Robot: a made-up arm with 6 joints. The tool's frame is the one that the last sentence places. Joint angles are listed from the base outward.
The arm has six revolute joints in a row. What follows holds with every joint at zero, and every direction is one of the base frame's.
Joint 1 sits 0.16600 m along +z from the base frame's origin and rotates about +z.
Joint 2 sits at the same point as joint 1 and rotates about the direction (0, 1, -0.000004).
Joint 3 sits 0.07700 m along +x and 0.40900 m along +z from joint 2 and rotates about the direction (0, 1, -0.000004).
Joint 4 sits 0.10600 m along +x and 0.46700 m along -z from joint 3 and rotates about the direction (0, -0.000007, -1).
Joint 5 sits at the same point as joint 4 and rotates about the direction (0, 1, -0.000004).
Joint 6 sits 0.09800 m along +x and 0.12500 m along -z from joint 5 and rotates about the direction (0, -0.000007, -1).
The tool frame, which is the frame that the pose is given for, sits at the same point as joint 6; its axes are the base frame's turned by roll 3.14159, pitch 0.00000 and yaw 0.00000 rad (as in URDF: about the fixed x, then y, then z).
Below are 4 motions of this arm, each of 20 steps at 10 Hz.
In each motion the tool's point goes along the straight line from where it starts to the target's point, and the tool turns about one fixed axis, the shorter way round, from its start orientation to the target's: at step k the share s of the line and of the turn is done. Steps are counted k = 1, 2, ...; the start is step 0. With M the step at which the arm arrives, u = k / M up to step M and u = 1 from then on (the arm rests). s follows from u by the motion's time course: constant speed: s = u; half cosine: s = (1 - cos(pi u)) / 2; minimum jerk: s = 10 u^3 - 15 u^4 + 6 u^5.
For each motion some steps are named. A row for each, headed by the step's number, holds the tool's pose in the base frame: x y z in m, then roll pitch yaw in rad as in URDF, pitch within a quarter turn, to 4 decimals.
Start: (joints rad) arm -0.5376 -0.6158 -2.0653 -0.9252 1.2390 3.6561
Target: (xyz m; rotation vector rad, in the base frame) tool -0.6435 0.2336 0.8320 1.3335 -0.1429 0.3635
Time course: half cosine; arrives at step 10
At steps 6, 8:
6: -0.4200 0.1245 0.9267 1.3754 0.2832 0.1177
8: -0.5817 0.2034 0.8582 1.3397 -0.1479 0.1636

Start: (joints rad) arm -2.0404 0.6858 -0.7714 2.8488 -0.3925 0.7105
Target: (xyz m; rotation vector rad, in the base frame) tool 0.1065 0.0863 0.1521 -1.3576 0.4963 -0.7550
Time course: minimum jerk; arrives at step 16
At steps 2, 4, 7, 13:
2: -0.1842 -0.2781 -0.1073 -2.8963 -0.2328 0.6343
4: -0.1584 -0.2457 -0.0842 -2.7790 -0.3106 0.5204
7: -0.0755 -0.1418 -0.0103 -2.3312 -0.4541 0.0821
13: 0.0921 0.0682 0.1392 -1.4570 -0.1583 -0.7721

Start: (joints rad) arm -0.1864 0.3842 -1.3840 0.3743 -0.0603 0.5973
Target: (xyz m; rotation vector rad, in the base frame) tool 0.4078 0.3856 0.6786 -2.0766 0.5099 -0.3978
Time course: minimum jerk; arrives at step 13
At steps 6, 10, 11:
6: 0.6357 0.0557 0.5029 -2.2025 -0.3283 -1.0412
10: 0.4414 0.3370 0.6527 -2.1352 -0.1142 -0.6032
11: 0.4192 0.3691 0.6698 -2.1218 -0.0920 -0.5530

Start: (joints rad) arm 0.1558 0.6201 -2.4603 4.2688 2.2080 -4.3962
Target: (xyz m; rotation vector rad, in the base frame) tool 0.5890 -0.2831 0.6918 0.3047 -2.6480 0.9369
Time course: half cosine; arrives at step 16
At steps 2, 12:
2: 0.7170 -0.0413 0.7453 -1.3827 -0.7566 2.4314
12: 0.6085 -0.2463 0.6999 -2.3580 -0.4688 -3.1142

